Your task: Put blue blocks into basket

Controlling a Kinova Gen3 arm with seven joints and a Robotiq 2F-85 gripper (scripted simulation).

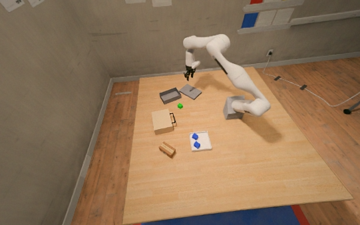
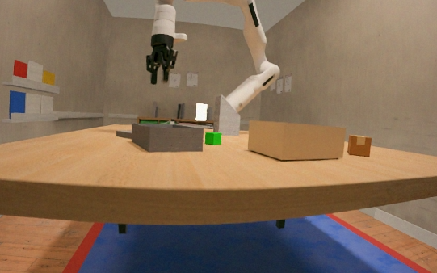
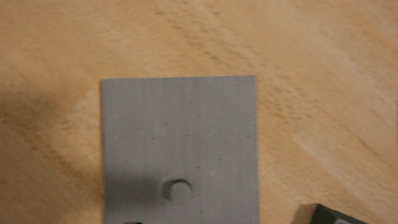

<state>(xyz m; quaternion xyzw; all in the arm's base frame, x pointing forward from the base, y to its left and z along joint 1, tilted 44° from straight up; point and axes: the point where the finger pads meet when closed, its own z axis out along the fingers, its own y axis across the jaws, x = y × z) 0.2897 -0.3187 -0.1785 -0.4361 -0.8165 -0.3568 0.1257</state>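
Now: hand 10 mm past the grey lid, 10 mm to the left of it and 180 mm above it. Also, from my hand: metal box: 200 mm ahead, 10 mm to the left, 170 mm below; then green block: 130 mm ahead, 160 mm to the left, 180 mm below; then drawer: 290 mm ahead, 310 mm to the left, 160 mm below.
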